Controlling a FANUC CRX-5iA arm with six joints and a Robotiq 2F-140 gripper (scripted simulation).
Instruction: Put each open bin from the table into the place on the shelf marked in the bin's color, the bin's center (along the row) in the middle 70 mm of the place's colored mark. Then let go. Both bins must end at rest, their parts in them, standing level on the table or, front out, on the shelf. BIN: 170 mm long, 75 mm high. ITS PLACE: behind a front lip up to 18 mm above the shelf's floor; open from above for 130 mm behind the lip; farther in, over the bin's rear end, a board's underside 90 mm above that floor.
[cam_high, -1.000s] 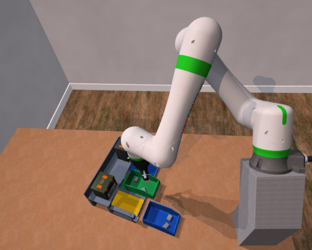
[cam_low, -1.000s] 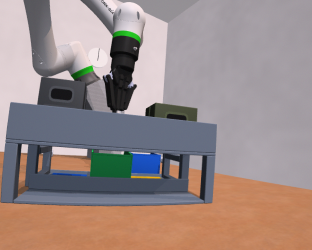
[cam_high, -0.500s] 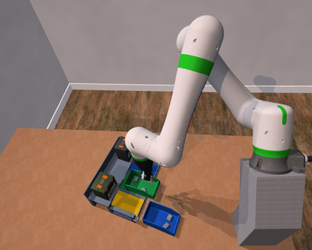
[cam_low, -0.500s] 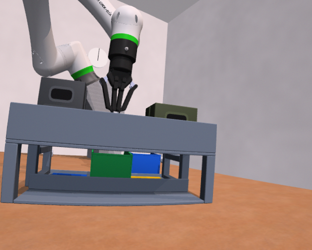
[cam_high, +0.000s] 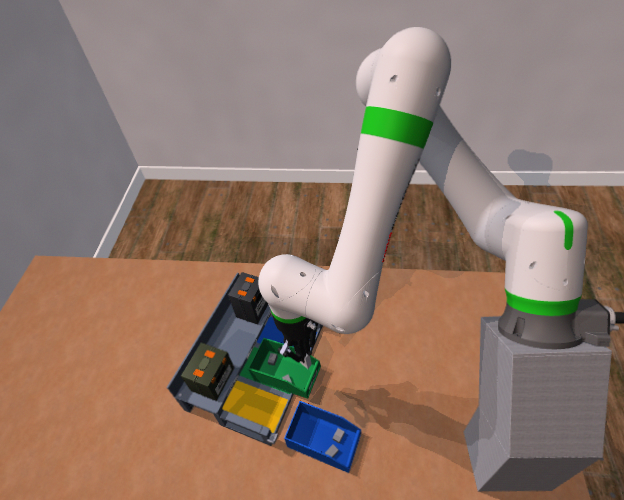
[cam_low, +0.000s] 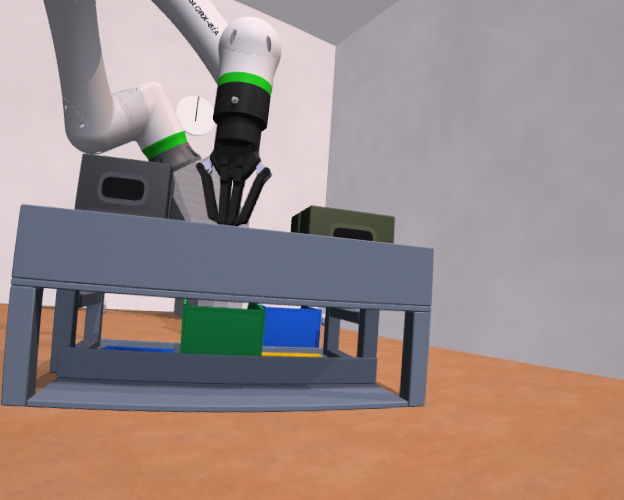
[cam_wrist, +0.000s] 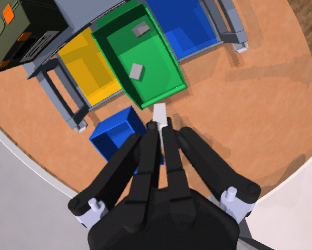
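Right now my hand is 3 cm short of the shelf lip, 1 cm to the left of it and 16 cm above it. Also, from my hand: green bin: 7 cm ahead, 2 cm to the right, 12 cm below; then blue bin: 6 cm behind, 14 cm to the left, 13 cm below; then dark box: 19 cm ahead, 17 cm to the right, 1 cm below.
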